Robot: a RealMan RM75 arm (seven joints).
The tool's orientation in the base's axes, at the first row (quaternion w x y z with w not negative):
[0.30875, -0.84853, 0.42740, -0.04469]
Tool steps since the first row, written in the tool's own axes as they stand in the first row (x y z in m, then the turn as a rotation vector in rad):
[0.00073, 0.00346, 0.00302, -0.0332, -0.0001, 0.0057]
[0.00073, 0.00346, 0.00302, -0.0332, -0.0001, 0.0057]
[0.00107, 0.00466, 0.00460, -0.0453, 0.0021, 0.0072]
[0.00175, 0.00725, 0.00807, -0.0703, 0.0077, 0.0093]
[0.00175, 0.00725, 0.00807, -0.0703, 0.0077, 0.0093]
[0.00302, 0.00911, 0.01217, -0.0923, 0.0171, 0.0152]
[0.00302, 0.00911, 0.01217, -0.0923, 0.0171, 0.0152]
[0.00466, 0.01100, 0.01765, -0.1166, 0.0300, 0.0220]
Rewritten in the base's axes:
[-0.00093, -0.00062, -0.00451, -0.0189, 0.0278, 0.0017]
[-0.00093, -0.00062, -0.00451, -0.0189, 0.0278, 0.0017]
[-0.00101, -0.00064, -0.00653, -0.0276, 0.0367, 0.0015]
[-0.00121, -0.00062, -0.01090, -0.0465, 0.0540, 0.0014]
[-0.00121, -0.00062, -0.01090, -0.0465, 0.0540, 0.0014]
[-0.00032, -0.00041, -0.01549, -0.0650, 0.0693, -0.0045]
[-0.00032, -0.00041, -0.01549, -0.0650, 0.0693, -0.0045]
[0.00126, 0.00018, -0.02127, -0.0870, 0.0852, -0.0127]

